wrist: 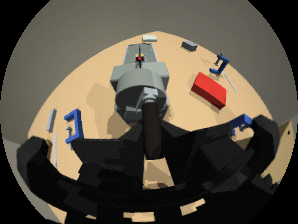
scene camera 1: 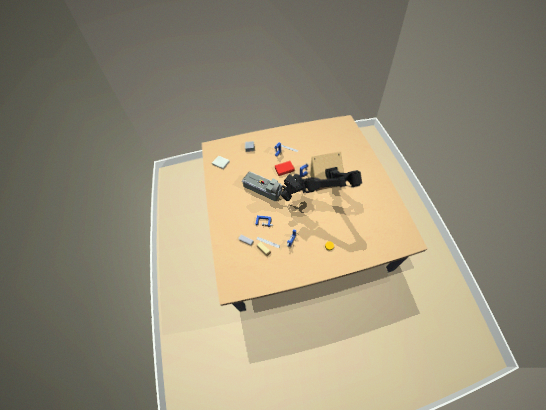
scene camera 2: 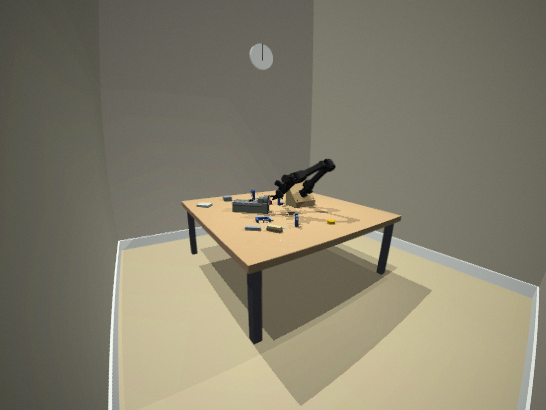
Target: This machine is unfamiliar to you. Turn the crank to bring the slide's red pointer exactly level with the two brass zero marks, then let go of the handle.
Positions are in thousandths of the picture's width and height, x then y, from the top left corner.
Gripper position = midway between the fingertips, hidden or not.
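A dark crank handle (wrist: 508, 560) is visible, as is my gripper (wrist: 502, 542).
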